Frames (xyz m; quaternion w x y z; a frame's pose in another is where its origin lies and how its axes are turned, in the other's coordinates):
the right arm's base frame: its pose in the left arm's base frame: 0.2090 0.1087 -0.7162 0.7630 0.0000 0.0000 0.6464
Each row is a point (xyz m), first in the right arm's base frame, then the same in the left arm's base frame.
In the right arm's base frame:
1: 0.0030 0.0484 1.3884
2: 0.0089 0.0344 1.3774
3: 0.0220 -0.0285 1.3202
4: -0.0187 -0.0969 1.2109
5: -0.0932 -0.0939 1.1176
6: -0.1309 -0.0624 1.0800
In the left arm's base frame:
1: 0.1618 0.1196 0.6722
2: 0.1765 0.1231 0.6612
3: 0.2407 0.1257 0.6040
4: 0.3015 0.0743 0.4947
5: 0.2863 0.0013 0.4014
6: 0.2490 -0.0307 0.3638

